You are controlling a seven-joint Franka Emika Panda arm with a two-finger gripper.
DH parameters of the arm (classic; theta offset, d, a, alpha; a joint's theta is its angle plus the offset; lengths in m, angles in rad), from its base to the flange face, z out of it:
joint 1: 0 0.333 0 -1.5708
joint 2: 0 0 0 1.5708
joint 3: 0 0.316 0.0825 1.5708
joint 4: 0 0 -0.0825 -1.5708
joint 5: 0 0.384 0 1.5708
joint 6: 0 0 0.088 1.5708
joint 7: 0 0.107 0 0
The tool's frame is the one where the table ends.
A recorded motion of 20 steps. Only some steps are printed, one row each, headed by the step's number.
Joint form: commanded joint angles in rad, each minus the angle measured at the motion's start. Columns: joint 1, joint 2, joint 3, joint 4, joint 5, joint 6, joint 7.
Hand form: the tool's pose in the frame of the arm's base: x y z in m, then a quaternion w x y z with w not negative. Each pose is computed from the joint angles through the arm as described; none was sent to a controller.
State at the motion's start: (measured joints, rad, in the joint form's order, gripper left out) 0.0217 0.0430 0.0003 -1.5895 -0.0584 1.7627 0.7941
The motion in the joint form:
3: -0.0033 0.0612 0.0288 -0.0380 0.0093 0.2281 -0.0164
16: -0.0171 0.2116 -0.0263 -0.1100 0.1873 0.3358 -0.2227
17: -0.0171 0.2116 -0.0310 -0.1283 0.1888 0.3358 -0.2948
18: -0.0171 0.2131 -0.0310 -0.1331 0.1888 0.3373 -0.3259
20: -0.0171 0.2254 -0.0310 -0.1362 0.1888 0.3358 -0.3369
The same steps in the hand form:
3: 0.6191 0.0256 0.5778 0.03162 -0.92842 0.34765 -0.12717
16: 0.6490 -0.0063 0.4581 0.07214 -0.94402 0.31724 -0.05456
17: 0.6460 -0.0091 0.4492 0.06769 -0.95456 0.28616 -0.04850
18: 0.6455 -0.0091 0.4460 0.06627 -0.95898 0.27154 -0.04725
20: 0.6461 -0.0091 0.4364 0.06382 -0.96084 0.26675 -0.03948

